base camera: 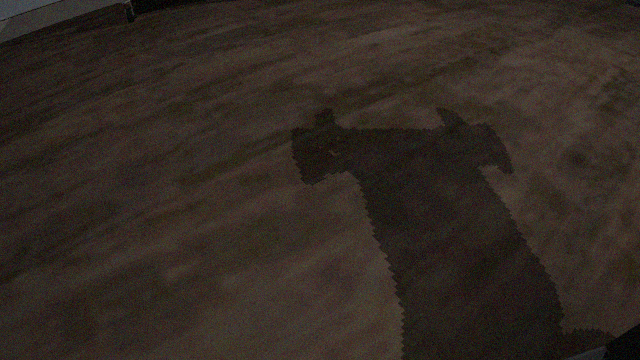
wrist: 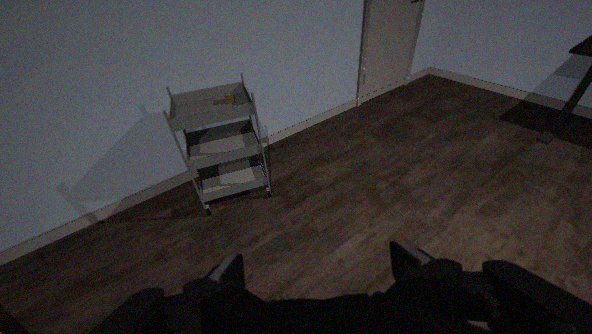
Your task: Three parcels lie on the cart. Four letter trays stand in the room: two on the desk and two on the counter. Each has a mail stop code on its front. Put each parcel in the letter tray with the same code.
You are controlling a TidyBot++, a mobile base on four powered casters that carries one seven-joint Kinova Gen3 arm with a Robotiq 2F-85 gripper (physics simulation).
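Frame: origin at the arm's base, x ahead, y left, z up, level; centimetres.
Where they show: gripper, fingertip midpoint: [wrist: 316, 264].
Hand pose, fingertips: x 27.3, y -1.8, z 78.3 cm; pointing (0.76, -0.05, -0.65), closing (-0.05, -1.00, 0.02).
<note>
After its pixels a point has its place.
The grey three-tier cart [wrist: 214, 164] @(x 142.1, y 42.6, z 0.3 cm) stands against the wall, left of the middle in the wrist view. One small orange parcel [wrist: 229, 98] @(x 165.3, y 29.5, z 29.9 cm) shows on its top tier, towards the right side. Its code cannot be read from here. My gripper [wrist: 316, 264] @(x 27.3, y -1.8, z 78.3 cm) is open and empty, and it is well away from the cart, with the floor beyond its fingers. No letter tray shows in either view, and the counter does not show.
A pale door [wrist: 389, 47] @(x 294.8, y -118.4, z 12.5 cm) is in the wall right of the cart. Part of a dark table or desk [wrist: 575, 97] @(x 192.7, y -237.9, z -9.3 cm) with a leg shows at the far right. The wooden floor [base camera: 200, 225] @(x 40.5, y 11.9, z -39.7 cm) [wrist: 350, 190] @(x 147.4, y -42.7, z -39.6 cm) lies ahead, with the robot's shadow on it in the base view.
</note>
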